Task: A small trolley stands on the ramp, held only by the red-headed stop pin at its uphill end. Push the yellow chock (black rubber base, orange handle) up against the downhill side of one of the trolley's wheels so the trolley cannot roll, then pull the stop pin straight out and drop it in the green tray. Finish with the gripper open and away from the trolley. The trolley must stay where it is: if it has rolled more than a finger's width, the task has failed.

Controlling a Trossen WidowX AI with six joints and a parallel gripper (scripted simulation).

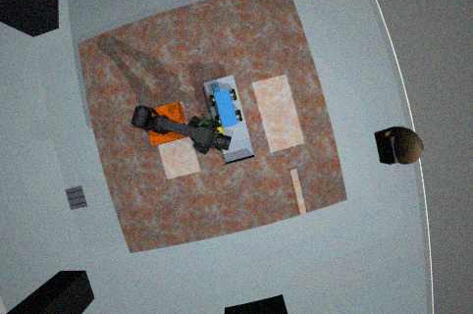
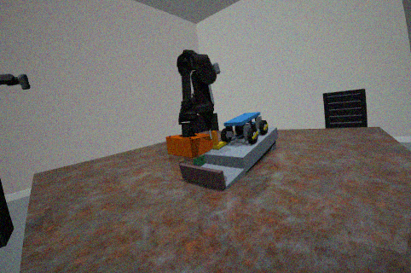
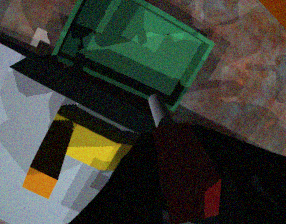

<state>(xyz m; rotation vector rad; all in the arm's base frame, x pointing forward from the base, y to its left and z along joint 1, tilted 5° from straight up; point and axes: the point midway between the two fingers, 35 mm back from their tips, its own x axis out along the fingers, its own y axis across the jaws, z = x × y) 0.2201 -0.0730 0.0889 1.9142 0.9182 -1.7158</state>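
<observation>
Now: the stop pin right at my gripper tip. From my gripper tip the other things lie so: yellow chock: 5 cm below, 5 cm ahead, 1 cm to the right; green tray: 14 cm below, 2 cm behind; blue-topped trolley: 10 cm to the left, 10 cm ahead, 2 cm below.
</observation>
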